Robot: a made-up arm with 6 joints. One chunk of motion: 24 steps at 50 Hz.
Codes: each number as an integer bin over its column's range. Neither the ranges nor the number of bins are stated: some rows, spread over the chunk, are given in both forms.
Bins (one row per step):
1: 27 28 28 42 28 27
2: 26 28 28 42 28 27
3: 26 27 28 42 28 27
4: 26 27 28 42 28 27
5: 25 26 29 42 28 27
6: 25 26 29 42 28 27
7: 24 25 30 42 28 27
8: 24 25 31 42 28 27
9: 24 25 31 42 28 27
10: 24 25 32 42 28 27
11: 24 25 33 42 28 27
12: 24 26 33 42 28 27
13: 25 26 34 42 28 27
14: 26 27 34 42 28 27
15: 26 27 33 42 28 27
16: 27 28 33 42 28 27
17: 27 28 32 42 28 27
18: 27 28 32 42 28 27
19: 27 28 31 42 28 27
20: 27 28 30 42 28 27
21: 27 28 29 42 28 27
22: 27 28 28 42 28 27
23: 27 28 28 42 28 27
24: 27 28 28 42 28 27
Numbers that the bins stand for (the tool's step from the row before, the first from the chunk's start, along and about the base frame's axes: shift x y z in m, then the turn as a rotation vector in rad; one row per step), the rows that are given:
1: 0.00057 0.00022 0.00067 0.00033 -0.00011 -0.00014
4: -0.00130 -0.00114 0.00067 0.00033 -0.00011 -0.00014
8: -0.00505 -0.00387 0.00610 0.00033 -0.00011 -0.00014
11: -0.00505 -0.00387 0.00971 0.00033 -0.00011 -0.00014
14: -0.00130 -0.00114 0.01152 0.00033 -0.00011 -0.00014
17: 0.00057 0.00022 0.00790 0.00033 -0.00011 -0.00014
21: 0.00057 0.00022 0.00248 0.00033 -0.00011 -0.00014
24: 0.00057 0.00022 0.00067 0.00033 -0.00011 -0.00014
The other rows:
2: -0.00130 0.00022 0.00067 0.00033 -0.00011 -0.00014
3: -0.00130 -0.00114 0.00067 0.00033 -0.00011 -0.00014
5: -0.00317 -0.00251 0.00248 0.00033 -0.00011 -0.00014
6: -0.00317 -0.00251 0.00248 0.00033 -0.00011 -0.00014
7: -0.00505 -0.00387 0.00429 0.00033 -0.00011 -0.00014
9: -0.00505 -0.00387 0.00610 0.00033 -0.00011 -0.00014
10: -0.00505 -0.00387 0.00790 0.00033 -0.00011 -0.00014
12: -0.00505 -0.00251 0.00971 0.00033 -0.00011 -0.00014
13: -0.00317 -0.00251 0.01152 0.00033 -0.00011 -0.00014
15: -0.00130 -0.00114 0.00971 0.00033 -0.00011 -0.00014
16: 0.00057 0.00022 0.00971 0.00033 -0.00011 -0.00014
18: 0.00057 0.00022 0.00790 0.00033 -0.00011 -0.00014
19: 0.00057 0.00022 0.00610 0.00033 -0.00011 -0.00014
20: 0.00057 0.00022 0.00429 0.00033 -0.00011 -0.00014
22: 0.00057 0.00022 0.00067 0.00033 -0.00011 -0.00014
23: 0.00057 0.00022 0.00067 0.00033 -0.00011 -0.00014

